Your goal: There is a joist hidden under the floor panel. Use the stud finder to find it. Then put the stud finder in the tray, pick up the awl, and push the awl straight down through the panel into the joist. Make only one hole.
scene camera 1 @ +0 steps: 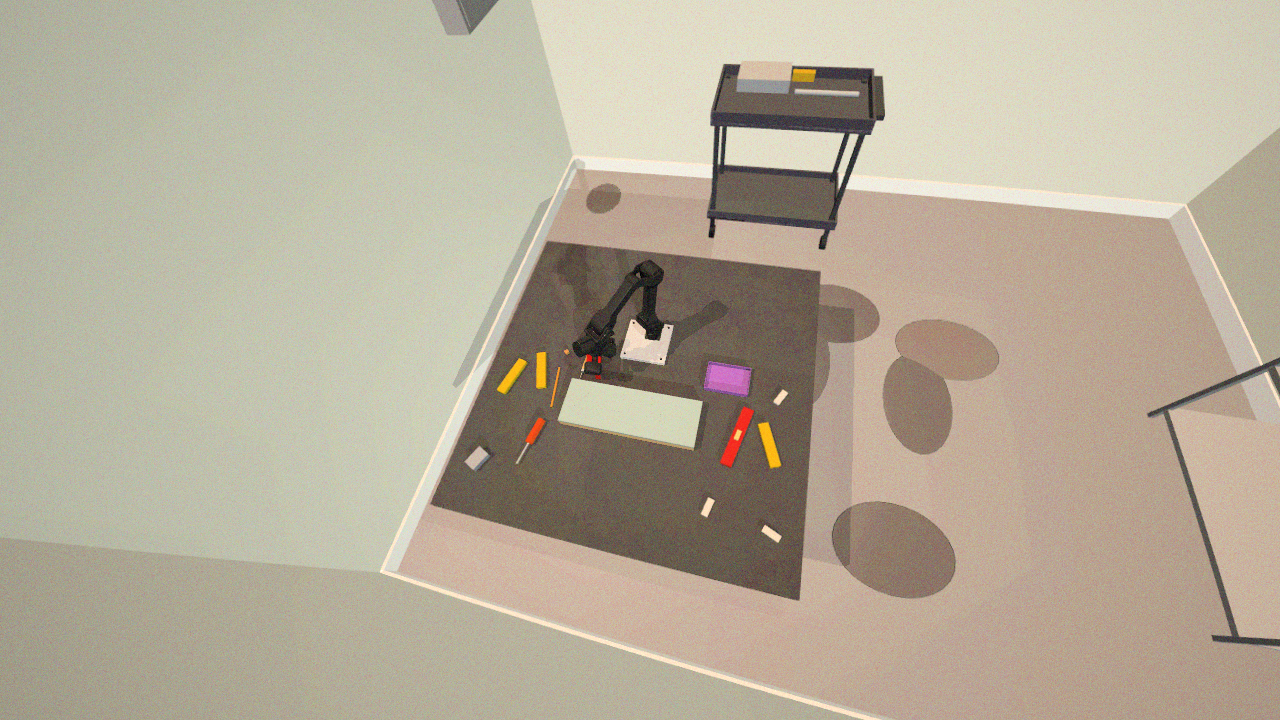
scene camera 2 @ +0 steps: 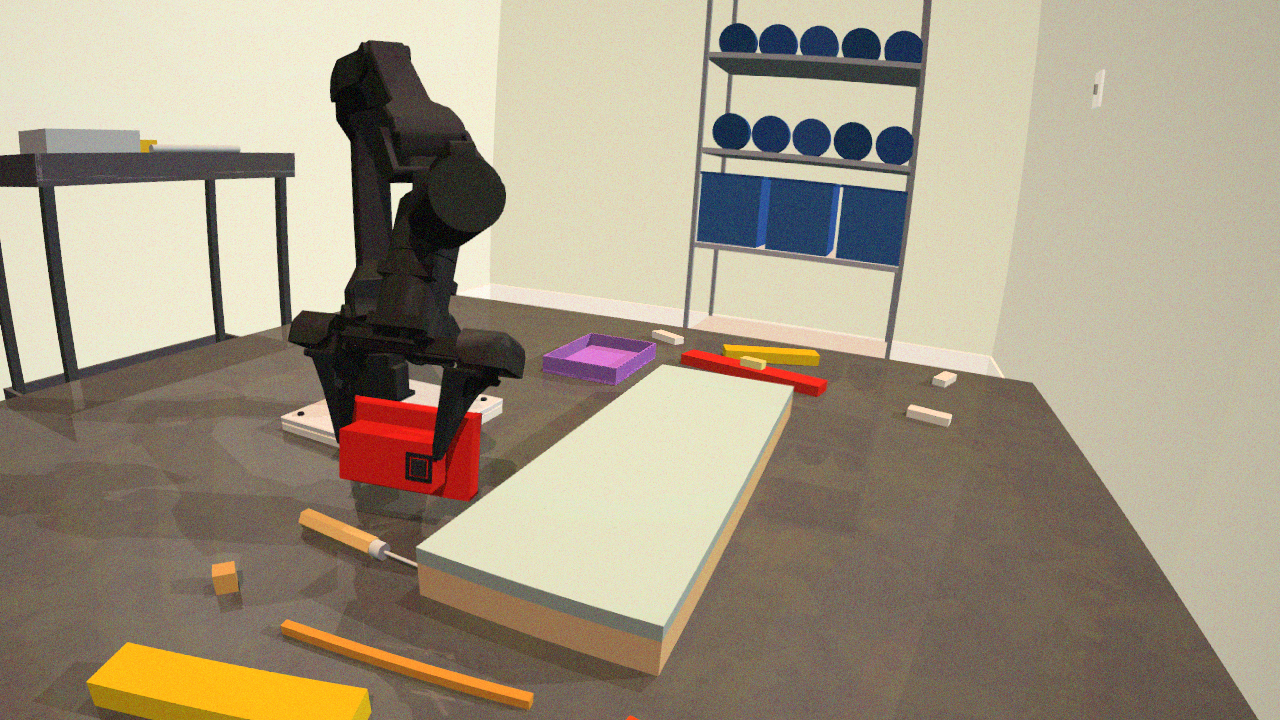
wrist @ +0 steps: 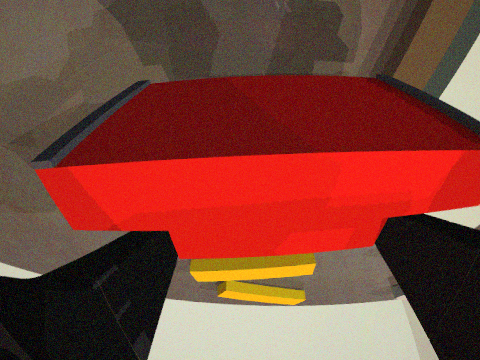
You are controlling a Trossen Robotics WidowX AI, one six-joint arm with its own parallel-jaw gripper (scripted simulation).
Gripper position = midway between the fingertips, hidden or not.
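Observation:
The gripper (scene camera 2: 388, 452) (wrist: 276, 216) is in the scene together with a red stud finder (scene camera 2: 376, 449) (wrist: 271, 165). A red bar (scene camera 2: 747, 367) (scene camera 1: 728, 458) is visible as well, though in the wrist view the bar is out of frame. The scene also has a small orange cube (scene camera 2: 225, 580), an awl (scene camera 2: 359, 541) and a purple tray (scene camera 2: 600, 358). There is a yellow block (scene camera 2: 772, 355), as well as a yellow block (wrist: 251, 267) and a yellow block (wrist: 232, 289).

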